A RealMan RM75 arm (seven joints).
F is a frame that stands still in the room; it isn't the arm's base.
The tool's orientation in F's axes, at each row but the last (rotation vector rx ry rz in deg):
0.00 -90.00 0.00
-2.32 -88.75 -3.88
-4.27 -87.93 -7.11
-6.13 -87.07 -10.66
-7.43 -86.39 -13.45
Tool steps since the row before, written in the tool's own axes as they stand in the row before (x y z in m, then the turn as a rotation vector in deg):
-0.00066 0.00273 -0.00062 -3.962 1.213 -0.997
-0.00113 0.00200 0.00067 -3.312 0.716 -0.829
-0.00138 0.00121 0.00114 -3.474 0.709 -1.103
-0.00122 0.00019 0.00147 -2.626 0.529 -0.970
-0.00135 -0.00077 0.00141 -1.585 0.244 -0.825
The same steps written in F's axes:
0.00062 0.00273 -0.00066 0.997 1.213 -3.962
-0.00055 0.00206 -0.00108 0.809 0.717 -3.317
-0.00102 0.00139 -0.00130 1.074 0.681 -3.489
-0.00146 0.00053 -0.00113 0.944 0.483 -2.644
-0.00161 -0.00032 -0.00130 0.785 0.163 -1.615

